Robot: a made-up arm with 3 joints.
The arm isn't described. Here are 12 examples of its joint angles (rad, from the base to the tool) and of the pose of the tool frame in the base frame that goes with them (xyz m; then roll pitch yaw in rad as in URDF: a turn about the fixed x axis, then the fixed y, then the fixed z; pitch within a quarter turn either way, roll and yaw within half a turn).
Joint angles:
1: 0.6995 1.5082 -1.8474
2: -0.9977 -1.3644 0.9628
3: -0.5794 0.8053 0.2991
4: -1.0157 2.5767 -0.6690
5: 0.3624 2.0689 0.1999
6: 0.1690 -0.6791 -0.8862
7: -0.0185 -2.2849 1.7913
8: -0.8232 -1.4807 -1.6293
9: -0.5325 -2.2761 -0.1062
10: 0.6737 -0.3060 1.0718
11: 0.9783 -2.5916 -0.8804
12: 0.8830 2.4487 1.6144
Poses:
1: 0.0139 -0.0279 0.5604 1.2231 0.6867 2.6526
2: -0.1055 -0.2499 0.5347 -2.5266 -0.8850 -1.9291
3: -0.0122 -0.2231 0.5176 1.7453 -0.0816 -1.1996
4: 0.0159 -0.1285 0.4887 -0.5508 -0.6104 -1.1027
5: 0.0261 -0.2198 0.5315 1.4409 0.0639 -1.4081
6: 0.0126 -0.1078 0.4170 -2.0687 0.5507 -0.8403
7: -0.0912 -0.1906 0.3322 -1.7496 0.6762 2.8608
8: -0.0828 -0.0445 0.4344 -1.5355 0.9069 0.1750
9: 0.0125 -0.1930 0.4243 -1.3975 -0.0449 -1.3961
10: -0.0877 -0.2322 0.5106 -1.9590 -0.4749 -2.5780
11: 0.0560 -0.1212 0.5782 0.5396 -0.6740 -2.0411
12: 0.1754 -0.2216 0.5518 1.6771 0.0013 -0.0155
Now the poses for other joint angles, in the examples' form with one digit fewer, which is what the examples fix.
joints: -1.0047 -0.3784 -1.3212
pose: -0.107 -0.074 0.476 1.930 0.903 -2.572
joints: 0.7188 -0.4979 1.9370
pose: -0.154 -0.169 0.518 -1.518 -0.368 2.725
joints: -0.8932 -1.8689 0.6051
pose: -0.091 -0.247 0.456 -2.061 -0.340 -1.976
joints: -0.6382 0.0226 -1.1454
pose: -0.089 -0.087 0.466 2.094 0.790 -2.395
